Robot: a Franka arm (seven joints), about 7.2 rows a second.
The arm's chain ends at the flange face. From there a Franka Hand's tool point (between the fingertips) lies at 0.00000 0.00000 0.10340 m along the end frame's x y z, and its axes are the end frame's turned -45 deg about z.
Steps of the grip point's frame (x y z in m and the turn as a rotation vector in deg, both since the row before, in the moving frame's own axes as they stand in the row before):
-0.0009, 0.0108, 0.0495, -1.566, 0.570, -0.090
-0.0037, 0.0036, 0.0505, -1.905, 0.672, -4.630
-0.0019, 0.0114, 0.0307, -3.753, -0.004, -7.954
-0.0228, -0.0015, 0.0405, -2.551, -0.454, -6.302
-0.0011, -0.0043, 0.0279, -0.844, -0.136, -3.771
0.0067, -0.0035, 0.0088, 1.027, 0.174, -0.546
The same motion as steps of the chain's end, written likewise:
0.0043, 0.0070, 0.0495, -0.704, 1.510, -0.090
-0.0034, 0.0037, 0.0506, -0.872, 1.822, -4.630
0.0016, 0.0050, 0.0309, -2.657, 2.651, -7.954
-0.0201, 0.0114, 0.0406, -2.125, 1.483, -6.302
-0.0048, -0.0035, 0.0279, -0.693, 0.501, -3.771
0.0034, -0.0057, 0.0088, 0.849, -0.603, -0.546

